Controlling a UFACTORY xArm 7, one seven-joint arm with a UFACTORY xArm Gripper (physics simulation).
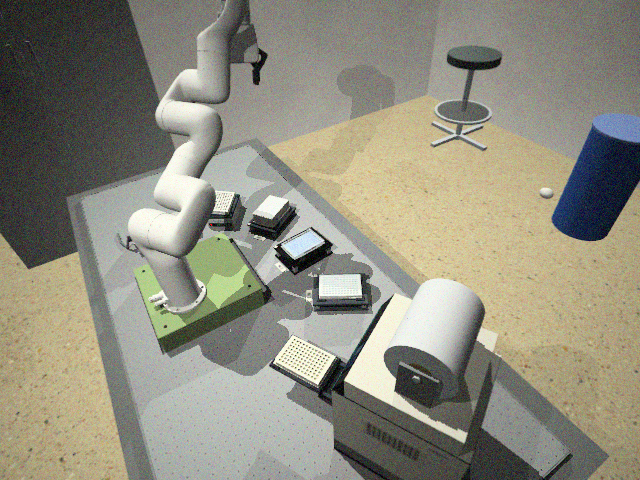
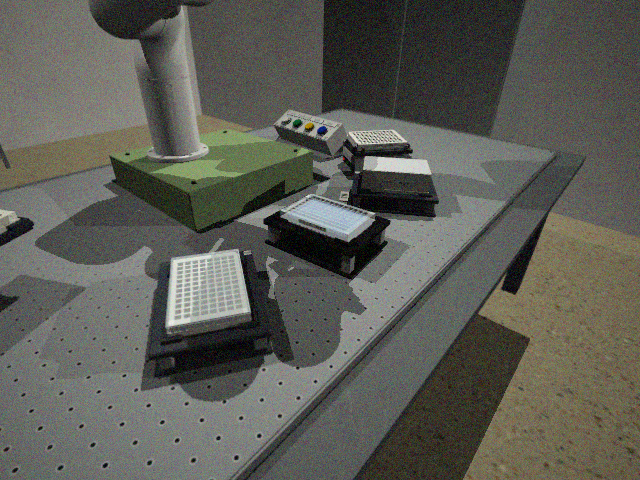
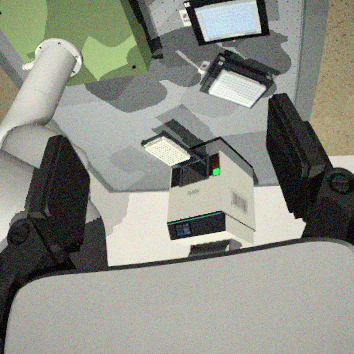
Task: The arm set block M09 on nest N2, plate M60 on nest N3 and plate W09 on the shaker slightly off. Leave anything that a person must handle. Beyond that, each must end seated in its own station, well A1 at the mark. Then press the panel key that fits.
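My gripper (image 1: 256, 80) (image 3: 169, 136) is open and empty, high above the table. A plate with a white grid top (image 1: 223, 202) (image 2: 377, 138) sits on the far station with a red light, the shaker (image 2: 352, 161). Beside it a tall white-topped block (image 1: 271, 207) (image 2: 397, 165) stands on a black nest. A pale blue plate (image 1: 303, 243) (image 2: 330, 215) (image 3: 230, 21) lies on the middle nest. A white plate (image 1: 340, 286) (image 2: 208, 289) (image 3: 237, 89) lies on the near nest. Labels, well A1 and exact seating are unreadable. The key panel (image 2: 305, 137) has grey, green, yellow and blue keys.
A cream plate (image 1: 306, 360) (image 3: 167, 150) lies on the tray of a beige instrument (image 1: 364, 384) (image 3: 200, 200) with a green light (image 3: 216, 171). A white cylinder (image 1: 439, 330) lies on the instrument. The arm stands on a green base (image 1: 217, 320) (image 2: 155, 180) (image 3: 105, 50).
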